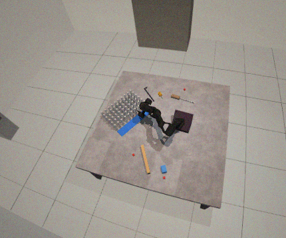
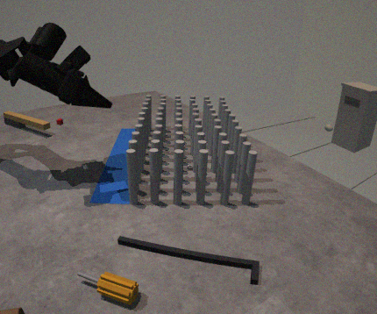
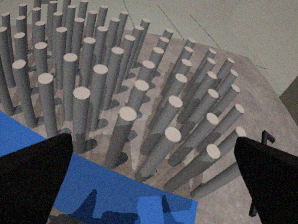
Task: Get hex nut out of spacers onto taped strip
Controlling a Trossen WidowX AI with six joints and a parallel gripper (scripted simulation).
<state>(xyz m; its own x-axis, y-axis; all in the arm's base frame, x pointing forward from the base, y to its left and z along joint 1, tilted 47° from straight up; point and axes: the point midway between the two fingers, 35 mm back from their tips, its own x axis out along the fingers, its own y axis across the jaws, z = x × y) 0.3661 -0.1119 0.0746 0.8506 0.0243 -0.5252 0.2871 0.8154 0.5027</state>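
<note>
The brown-handled tool is 40 cm behind my gripper tip, 29 cm to the right of it and 15 cm below it. The rest, counted from my gripper tip: blue taped strip: 16 cm below, 7 cm to the left, 5 cm ahead; blue block: 50 cm to the left, 35 cm behind, 14 cm below; screwdriver: 31 cm to the right, 14 cm below, 13 cm behind.
</note>
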